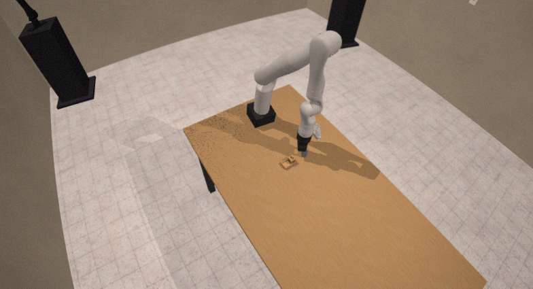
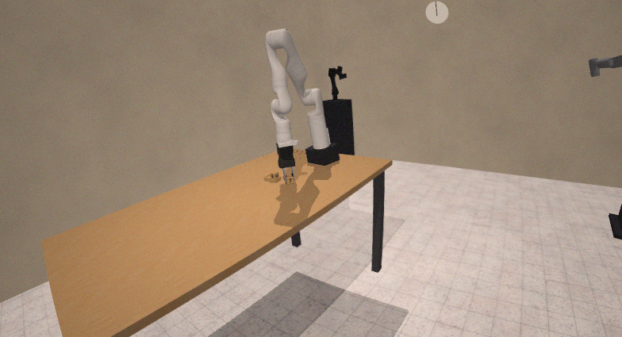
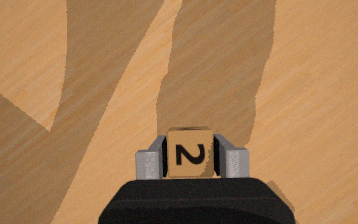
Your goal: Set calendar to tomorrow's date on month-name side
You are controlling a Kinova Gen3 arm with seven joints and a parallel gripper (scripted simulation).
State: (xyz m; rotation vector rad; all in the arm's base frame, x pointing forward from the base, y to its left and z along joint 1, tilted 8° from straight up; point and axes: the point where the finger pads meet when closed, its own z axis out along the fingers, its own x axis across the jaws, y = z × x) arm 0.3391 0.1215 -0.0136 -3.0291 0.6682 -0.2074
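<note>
Right now my hand is 10 mm above the wooden date cube. Also, from my hand: wooden tray 110 mm to the right, 20 mm below, 20 mm ahead.
</note>
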